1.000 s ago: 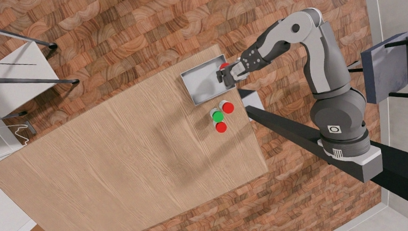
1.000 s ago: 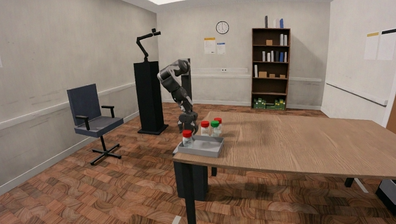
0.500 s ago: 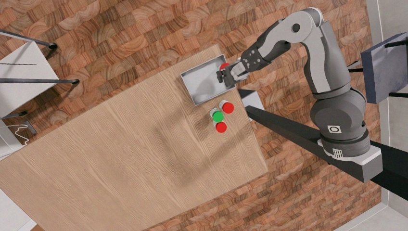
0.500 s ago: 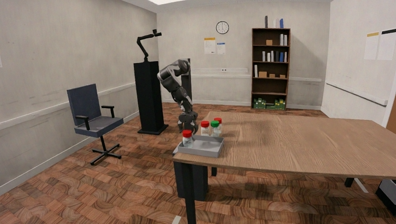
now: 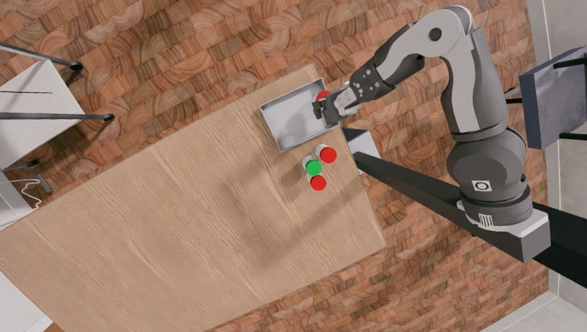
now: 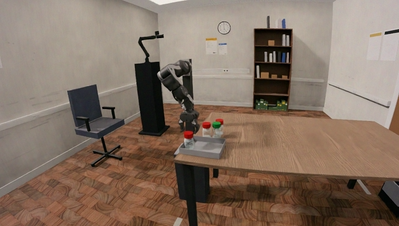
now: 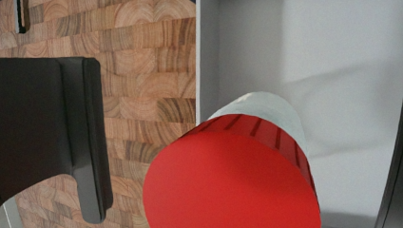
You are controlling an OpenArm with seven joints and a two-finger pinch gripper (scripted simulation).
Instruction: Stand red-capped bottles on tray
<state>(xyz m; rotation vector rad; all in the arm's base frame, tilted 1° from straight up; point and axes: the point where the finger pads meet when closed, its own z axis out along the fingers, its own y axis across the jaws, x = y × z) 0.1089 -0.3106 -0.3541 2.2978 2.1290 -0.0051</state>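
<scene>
My gripper is now 17 cm to the right of the green-capped bottle, 14 cm short of it and 6 cm above it. Also, from my hand: grey tray (9 cm below, 9 cm ahead, 1 cm to the right).
</scene>
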